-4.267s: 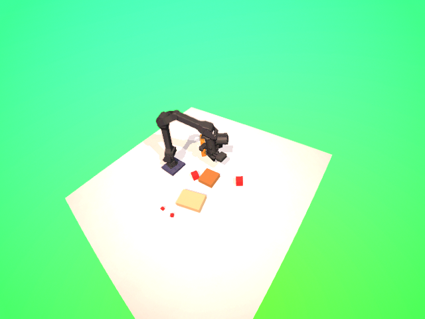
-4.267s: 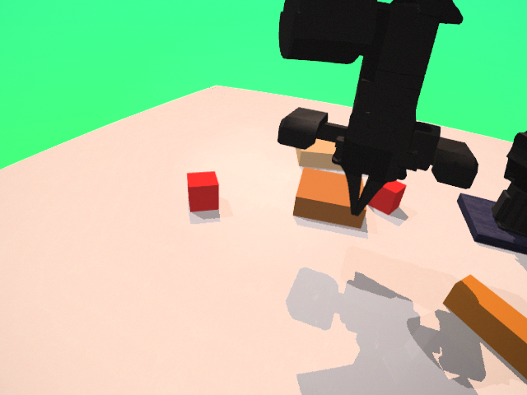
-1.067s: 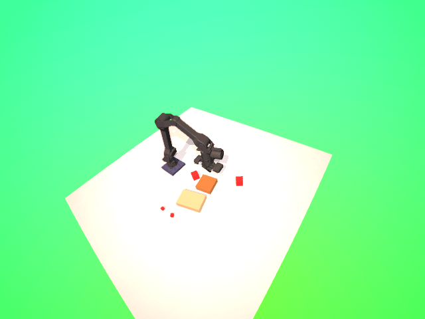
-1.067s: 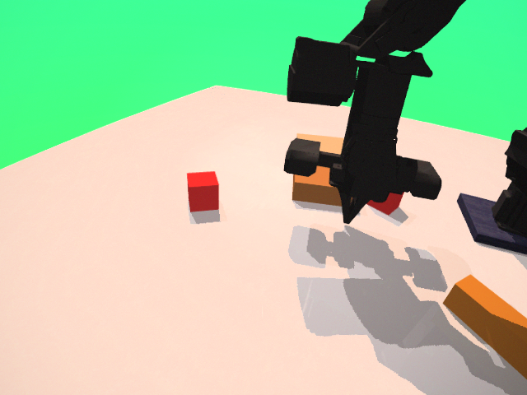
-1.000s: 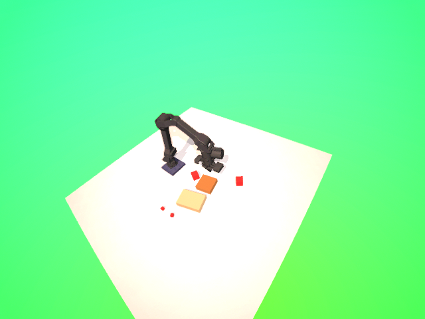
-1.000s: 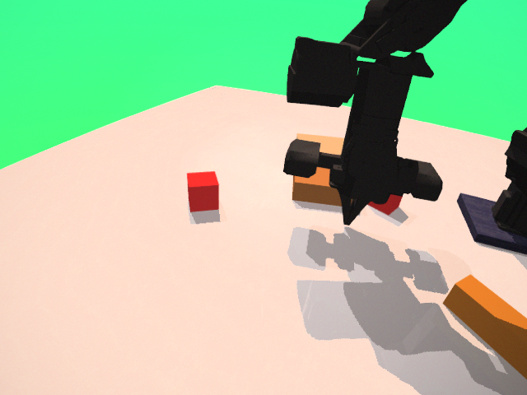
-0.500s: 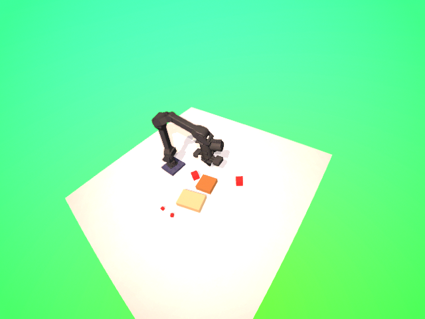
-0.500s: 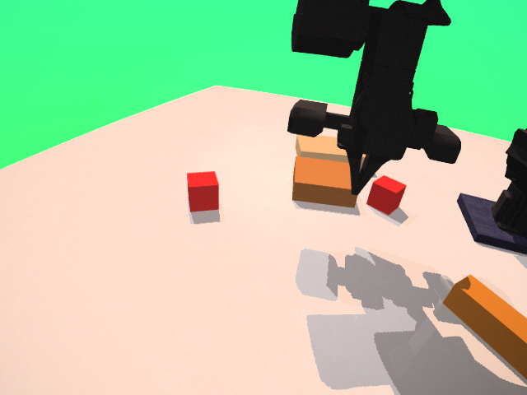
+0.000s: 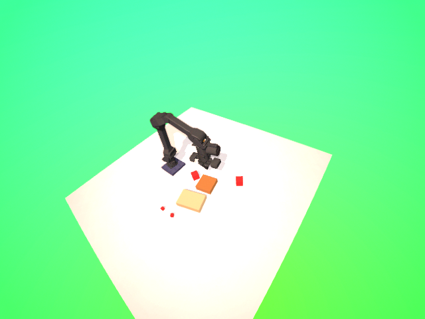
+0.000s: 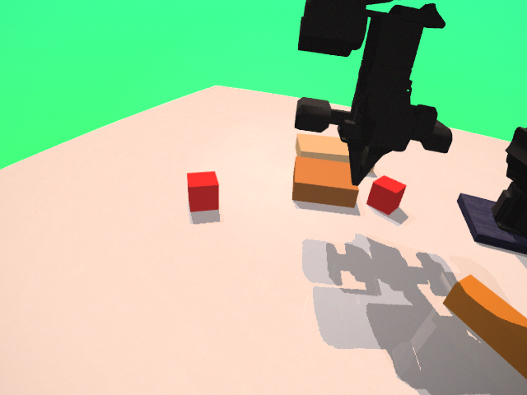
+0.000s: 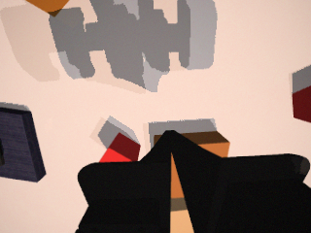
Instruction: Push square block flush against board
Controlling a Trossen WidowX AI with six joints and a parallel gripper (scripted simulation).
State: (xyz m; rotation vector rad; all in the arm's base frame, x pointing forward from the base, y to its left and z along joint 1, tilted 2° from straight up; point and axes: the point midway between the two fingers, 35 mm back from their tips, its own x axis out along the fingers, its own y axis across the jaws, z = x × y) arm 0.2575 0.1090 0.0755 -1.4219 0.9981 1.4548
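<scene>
Right now the orange square block is 60 mm ahead of my gripper tip, 60 mm to the right of it and 40 mm below it. The rest, counted from my gripper tip: long orange board (230 mm behind, 160 mm to the left, 40 mm below); then cream slab (70 mm ahead, 200 mm to the right, 40 mm below).
</scene>
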